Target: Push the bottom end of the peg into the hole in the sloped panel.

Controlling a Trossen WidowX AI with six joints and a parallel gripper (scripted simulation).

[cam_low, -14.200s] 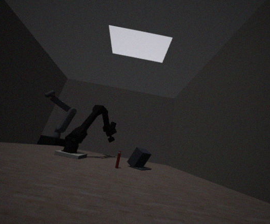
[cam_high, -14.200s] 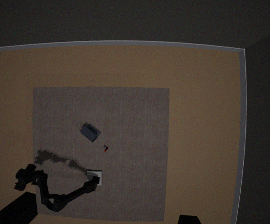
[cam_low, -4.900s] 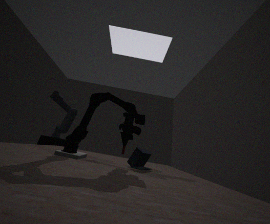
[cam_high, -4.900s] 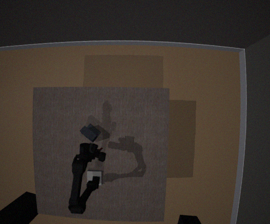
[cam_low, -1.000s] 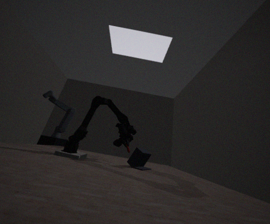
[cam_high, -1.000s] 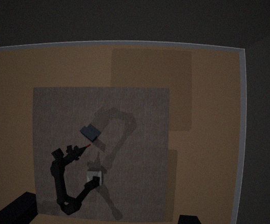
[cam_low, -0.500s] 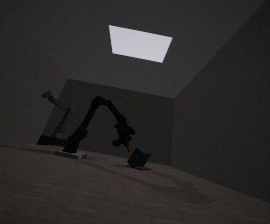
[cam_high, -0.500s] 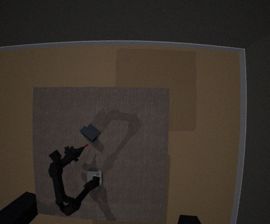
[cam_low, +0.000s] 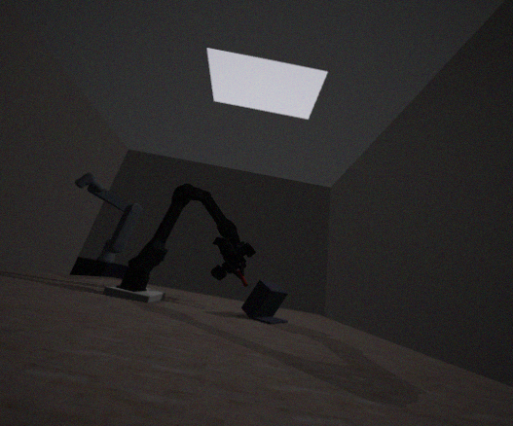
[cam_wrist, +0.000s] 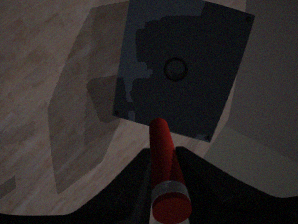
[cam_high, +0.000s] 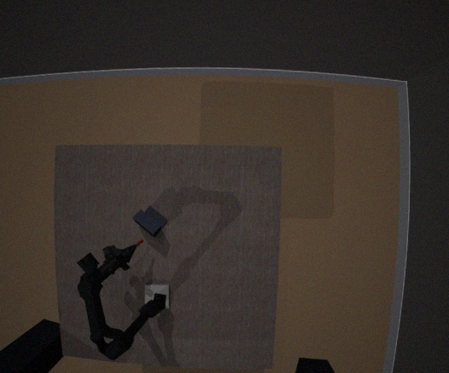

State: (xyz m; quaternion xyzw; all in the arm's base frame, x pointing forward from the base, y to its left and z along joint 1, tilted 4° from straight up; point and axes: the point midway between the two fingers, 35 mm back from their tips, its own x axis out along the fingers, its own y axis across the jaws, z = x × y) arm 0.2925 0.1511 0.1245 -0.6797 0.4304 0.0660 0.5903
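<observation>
My gripper tip is 10 cm short of the sloped panel, 2 cm to the left of it and 6 cm above it. The rest, counted from my gripper tip: peg: 1 cm behind, 1 cm to the left, 1 cm above.
</observation>
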